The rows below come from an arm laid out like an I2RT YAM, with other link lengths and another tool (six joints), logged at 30 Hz.
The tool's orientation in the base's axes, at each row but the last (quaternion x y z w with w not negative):
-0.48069 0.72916 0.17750 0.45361
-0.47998 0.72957 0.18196 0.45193
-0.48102 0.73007 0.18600 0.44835
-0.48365 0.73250 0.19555 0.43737
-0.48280 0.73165 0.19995 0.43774
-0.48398 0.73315 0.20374 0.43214
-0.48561 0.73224 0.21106 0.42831
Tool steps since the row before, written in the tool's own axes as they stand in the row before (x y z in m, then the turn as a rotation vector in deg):
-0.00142 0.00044 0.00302 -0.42 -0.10 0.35
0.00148 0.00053 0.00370 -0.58 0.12 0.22
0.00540 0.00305 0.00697 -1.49 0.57 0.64
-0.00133 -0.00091 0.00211 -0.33 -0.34 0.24
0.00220 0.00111 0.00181 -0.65 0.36 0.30
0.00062 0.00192 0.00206 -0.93 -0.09 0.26
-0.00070 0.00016 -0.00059 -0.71 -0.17 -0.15
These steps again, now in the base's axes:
0.00128 0.00307 -0.00048 0.31 0.42 0.18
0.00114 0.00205 -0.00327 0.08 0.52 0.35
-0.00007 0.00343 -0.00867 0.01 1.51 0.81
0.00195 0.00180 0.00009 0.46 0.19 0.19
-0.00050 0.00063 -0.00295 -0.09 0.72 0.33
-0.00090 0.00201 -0.00186 0.34 0.64 0.64
-0.00028 0.00001 0.00089 0.20 0.19 0.69

